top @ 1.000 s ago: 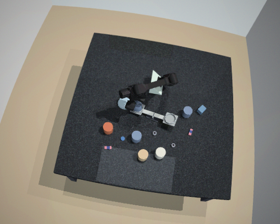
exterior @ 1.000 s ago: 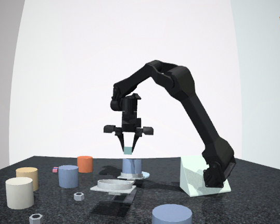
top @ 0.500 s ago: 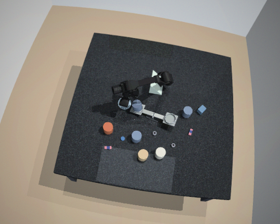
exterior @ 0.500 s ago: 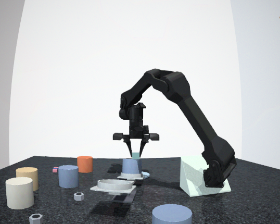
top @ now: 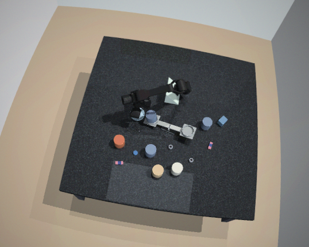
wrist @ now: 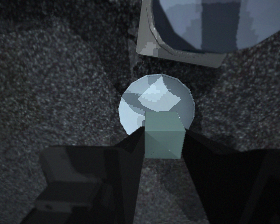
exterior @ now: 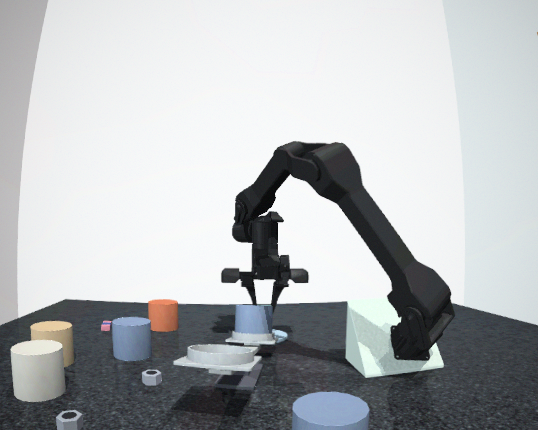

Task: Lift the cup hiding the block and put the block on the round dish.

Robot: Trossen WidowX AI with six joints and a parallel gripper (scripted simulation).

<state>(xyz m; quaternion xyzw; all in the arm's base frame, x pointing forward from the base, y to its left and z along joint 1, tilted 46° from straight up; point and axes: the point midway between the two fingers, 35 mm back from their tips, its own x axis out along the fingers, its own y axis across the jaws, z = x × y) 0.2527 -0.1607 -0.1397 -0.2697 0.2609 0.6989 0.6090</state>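
Right now my gripper tip is 5 cm above the round dish. From my gripper tip the other things lie so: tan cup 37 cm ahead, 26 cm to the left, 2 cm below; cream cup 34 cm to the left, 31 cm ahead, 2 cm below; orange cup 26 cm ahead, 5 cm to the right, 2 cm below.
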